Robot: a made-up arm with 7 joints.
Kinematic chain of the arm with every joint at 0, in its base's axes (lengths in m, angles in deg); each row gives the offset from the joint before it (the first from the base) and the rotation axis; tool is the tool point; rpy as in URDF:
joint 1: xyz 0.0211 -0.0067 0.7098 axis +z
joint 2: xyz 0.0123 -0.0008 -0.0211 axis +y
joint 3: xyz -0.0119 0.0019 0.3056 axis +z
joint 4: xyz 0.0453 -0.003 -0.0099 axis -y
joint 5: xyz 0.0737 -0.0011 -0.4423 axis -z
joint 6: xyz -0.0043 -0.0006 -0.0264 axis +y
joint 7: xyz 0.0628 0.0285 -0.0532 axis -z
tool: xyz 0.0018 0.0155 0.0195 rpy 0 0 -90
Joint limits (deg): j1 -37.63..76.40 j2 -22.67..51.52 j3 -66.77..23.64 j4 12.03..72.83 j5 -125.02..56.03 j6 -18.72..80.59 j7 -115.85..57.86
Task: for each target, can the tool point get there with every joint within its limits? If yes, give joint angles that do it. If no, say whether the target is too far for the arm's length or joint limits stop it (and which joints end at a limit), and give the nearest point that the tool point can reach.
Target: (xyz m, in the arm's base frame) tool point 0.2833 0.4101 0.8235
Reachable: yes | joints 66.68 -14.14 -12.69 46.75 4.91 29.59 3.59
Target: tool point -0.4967 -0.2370 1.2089
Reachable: no: joint limits stop it (at a limit: joint 1, joint 2, joint 3, joint 4, joint 5, joint 6, joint 7) | nearest point -0.2617 -0.4429 1.0214 | short by 0.364 m
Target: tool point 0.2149 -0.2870 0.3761
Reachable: yes | joints -23.11 41.32 -28.71 38.00 -12.43 24.74 40.46
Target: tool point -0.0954 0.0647 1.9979
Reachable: no: too far | nearest point -0.0147 0.3867 1.1739 | short by 0.888 m
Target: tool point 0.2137 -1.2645 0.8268
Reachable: no: too far | nearest point 0.1194 -0.6485 0.7579 | short by 0.627 m
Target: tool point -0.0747 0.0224 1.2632
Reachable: no: joint limits stop it (at a limit: joint 1, joint 2, joint 3, joint 4, joint 6, joint 7) | nearest point -0.1095 0.3810 1.1623 | short by 0.374 m
